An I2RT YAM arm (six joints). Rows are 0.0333 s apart.
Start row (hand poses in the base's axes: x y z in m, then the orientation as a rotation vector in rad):
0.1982 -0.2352 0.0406 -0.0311 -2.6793 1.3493
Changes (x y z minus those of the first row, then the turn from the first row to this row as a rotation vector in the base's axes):
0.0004 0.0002 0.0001 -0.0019 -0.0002 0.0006
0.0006 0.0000 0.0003 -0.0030 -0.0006 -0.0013
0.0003 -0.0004 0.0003 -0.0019 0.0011 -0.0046
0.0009 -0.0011 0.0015 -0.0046 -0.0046 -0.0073
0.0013 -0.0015 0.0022 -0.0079 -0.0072 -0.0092
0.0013 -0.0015 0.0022 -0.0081 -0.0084 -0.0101
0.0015 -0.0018 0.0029 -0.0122 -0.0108 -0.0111
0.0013 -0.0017 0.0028 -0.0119 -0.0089 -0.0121
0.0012 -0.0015 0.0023 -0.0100 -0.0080 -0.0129
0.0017 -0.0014 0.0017 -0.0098 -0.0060 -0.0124
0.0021 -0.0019 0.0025 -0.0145 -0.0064 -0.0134
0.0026 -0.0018 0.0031 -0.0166 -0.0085 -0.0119
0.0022 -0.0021 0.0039 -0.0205 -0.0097 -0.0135
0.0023 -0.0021 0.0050 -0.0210 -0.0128 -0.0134
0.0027 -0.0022 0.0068 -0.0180 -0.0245 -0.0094
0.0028 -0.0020 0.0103 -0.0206 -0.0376 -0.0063
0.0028 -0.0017 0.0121 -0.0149 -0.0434 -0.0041
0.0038 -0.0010 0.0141 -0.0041 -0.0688 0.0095
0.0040 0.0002 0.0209 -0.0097 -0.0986 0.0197
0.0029 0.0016 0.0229 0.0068 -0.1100 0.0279
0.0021 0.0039 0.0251 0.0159 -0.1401 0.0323
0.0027 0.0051 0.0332 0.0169 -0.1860 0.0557
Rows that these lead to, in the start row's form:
0.1986 -0.2350 0.0407 -0.0306 -2.6784 1.3521
0.1988 -0.2352 0.0409 -0.0336 -2.6773 1.3532
0.1985 -0.2356 0.0409 -0.0367 -2.6754 1.3502
0.1991 -0.2363 0.0421 -0.0445 -2.6772 1.3550
0.1995 -0.2367 0.0428 -0.0492 -2.6764 1.3597
0.1995 -0.2367 0.0428 -0.0512 -2.6769 1.3601
0.1997 -0.2370 0.0435 -0.0546 -2.6757 1.3662
0.1995 -0.2369 0.0434 -0.0546 -2.6740 1.3648
0.1994 -0.2367 0.0429 -0.0549 -2.6743 1.3617
0.1999 -0.2366 0.0423 -0.0528 -2.6729 1.3609
0.2003 -0.2371 0.0431 -0.0549 -2.6697 1.3671
0.2008 -0.2370 0.0437 -0.0546 -2.6706 1.3710
0.2004 -0.2373 0.0445 -0.0580 -2.6683 1.3762
0.2005 -0.2373 0.0456 -0.0600 -2.6705 1.3780
0.2009 -0.2374 0.0474 -0.0625 -2.6836 1.3792
0.2010 -0.2372 0.0509 -0.0677 -2.6936 1.3882
0.2010 -0.2369 0.0527 -0.0682 -2.7030 1.3831
0.2020 -0.2362 0.0547 -0.0665 -2.7363 1.3811
0.2022 -0.2350 0.0615 -0.0744 -2.7606 1.4020
0.2011 -0.2336 0.0635 -0.0695 -2.7844 1.3854
0.2003 -0.2313 0.0657 -0.0841 -2.8168 1.3839
0.2009 -0.2301 0.0738 0.0822 2.7753 -1.3609

